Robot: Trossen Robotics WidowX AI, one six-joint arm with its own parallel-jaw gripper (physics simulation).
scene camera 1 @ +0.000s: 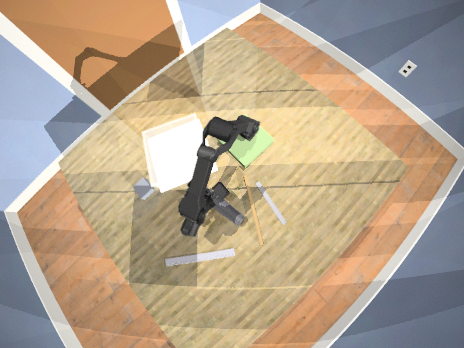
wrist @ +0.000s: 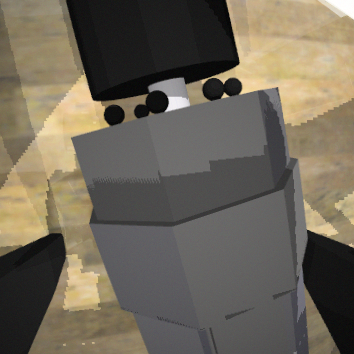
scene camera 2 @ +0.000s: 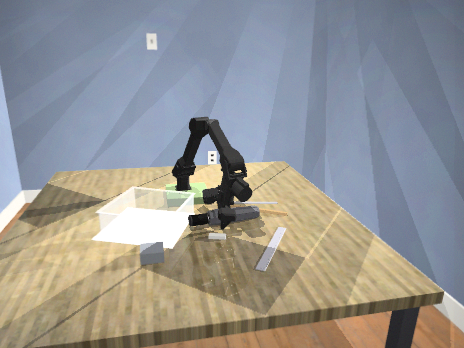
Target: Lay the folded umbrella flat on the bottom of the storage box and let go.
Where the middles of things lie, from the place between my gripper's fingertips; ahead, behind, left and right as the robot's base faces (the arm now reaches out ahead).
Labels:
My gripper is now 6 cm past the storage box (scene camera 2: 145, 215), 26 cm to the left of it and 4 cm below it.

